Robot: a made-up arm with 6 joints.
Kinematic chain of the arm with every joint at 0, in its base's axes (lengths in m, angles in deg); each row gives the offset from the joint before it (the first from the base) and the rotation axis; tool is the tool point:
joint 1: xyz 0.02 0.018 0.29 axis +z
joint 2: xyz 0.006 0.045 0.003 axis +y
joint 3: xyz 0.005 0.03 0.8 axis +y
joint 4: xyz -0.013 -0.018 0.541 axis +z
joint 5: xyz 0.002 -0.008 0 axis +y
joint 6: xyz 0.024 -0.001 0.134 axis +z
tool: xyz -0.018 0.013 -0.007
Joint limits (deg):
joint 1: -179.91..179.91
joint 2: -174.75..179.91
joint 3: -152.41..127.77
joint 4: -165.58..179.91
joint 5: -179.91..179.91
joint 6: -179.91..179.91
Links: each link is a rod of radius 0.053 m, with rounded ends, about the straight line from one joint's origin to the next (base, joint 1, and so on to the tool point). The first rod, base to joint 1, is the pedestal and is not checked.
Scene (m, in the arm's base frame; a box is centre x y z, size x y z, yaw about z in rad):
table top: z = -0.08
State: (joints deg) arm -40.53 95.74 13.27 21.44 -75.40 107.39
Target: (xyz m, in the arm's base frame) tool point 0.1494 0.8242 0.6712
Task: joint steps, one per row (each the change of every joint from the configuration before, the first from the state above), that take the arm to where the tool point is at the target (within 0.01 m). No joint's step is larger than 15 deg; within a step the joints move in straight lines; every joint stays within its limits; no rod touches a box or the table.
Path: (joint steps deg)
1: 13.27 0.81 -10.98 -2.42 -2.12 -0.43
2: 13.27 0.80 -10.97 -2.42 -2.13 -0.43
3: 13.27 0.81 -10.98 -2.43 -2.12 -0.43
4: 13.27 0.81 -10.97 -2.42 -2.13 -0.43
5: 13.27 0.80 -10.98 -2.42 -2.12 -0.43
6: 13.27 0.81 -10.97 -2.42 -2.13 -0.43
7: 13.27 0.81 -10.98 -2.43 -2.12 -0.43
8: 13.27 0.80 -10.97 -2.42 -2.13 -0.43
9: 13.27 0.81 -10.98 -2.42 -2.12 -0.43

